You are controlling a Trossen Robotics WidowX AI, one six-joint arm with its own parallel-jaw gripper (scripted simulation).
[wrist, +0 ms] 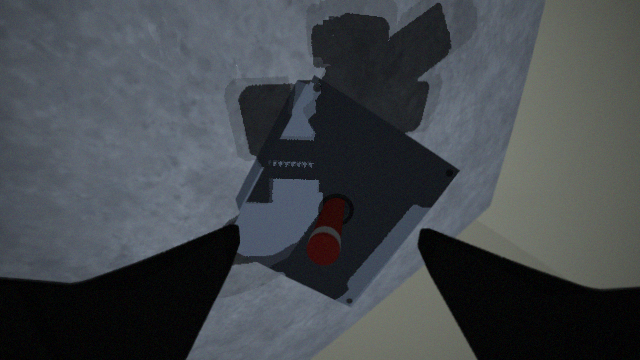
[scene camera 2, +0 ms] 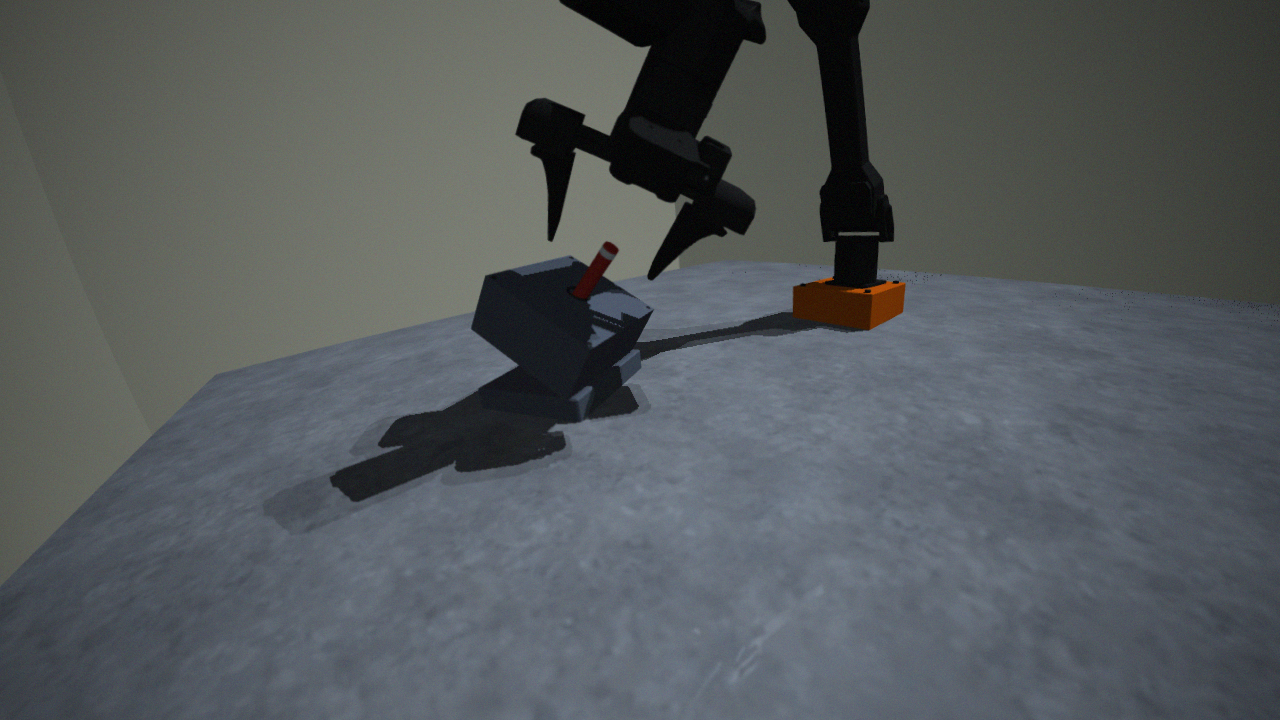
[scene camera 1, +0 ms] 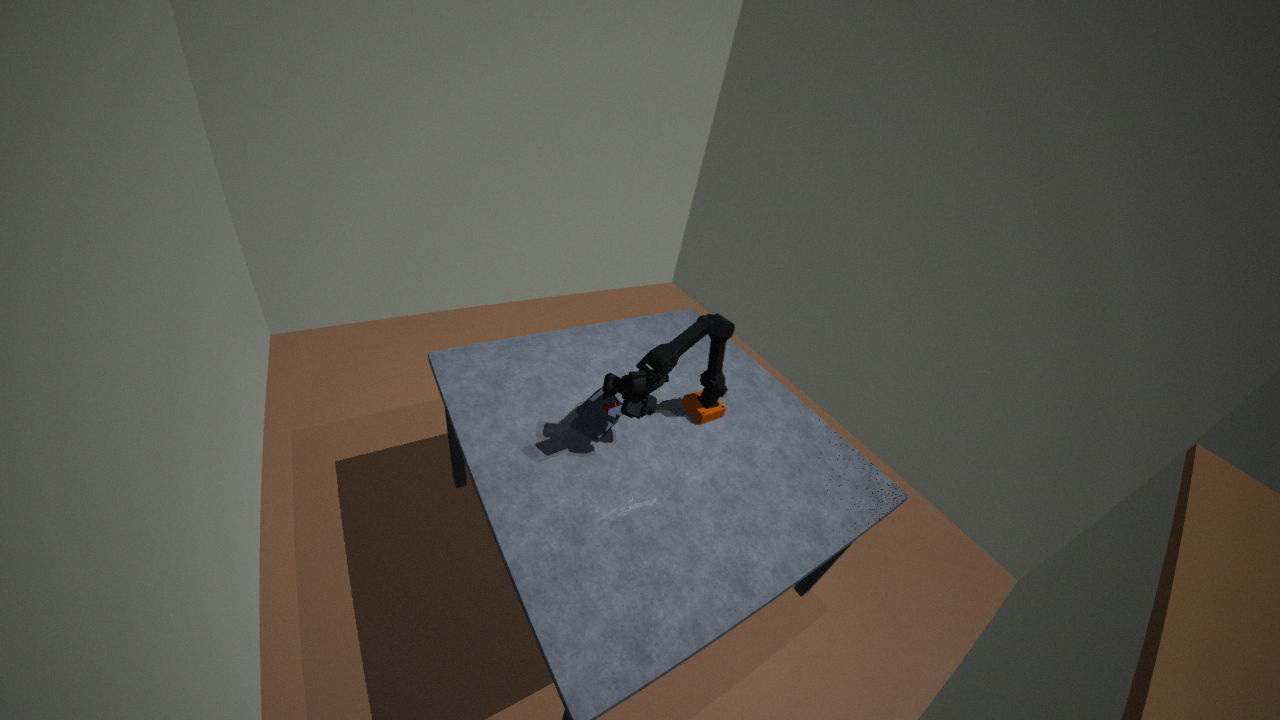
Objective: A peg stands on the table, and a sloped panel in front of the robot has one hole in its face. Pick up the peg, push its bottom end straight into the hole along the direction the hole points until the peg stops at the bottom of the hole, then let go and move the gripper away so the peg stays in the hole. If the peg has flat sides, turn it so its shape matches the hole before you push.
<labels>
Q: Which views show my gripper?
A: The wrist view, scene camera 2 and scene camera 1: all of them.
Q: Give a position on a dark grey sloped panel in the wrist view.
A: At 331,145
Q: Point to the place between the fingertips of my gripper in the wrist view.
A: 330,235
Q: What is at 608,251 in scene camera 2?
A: A red round peg.
</labels>
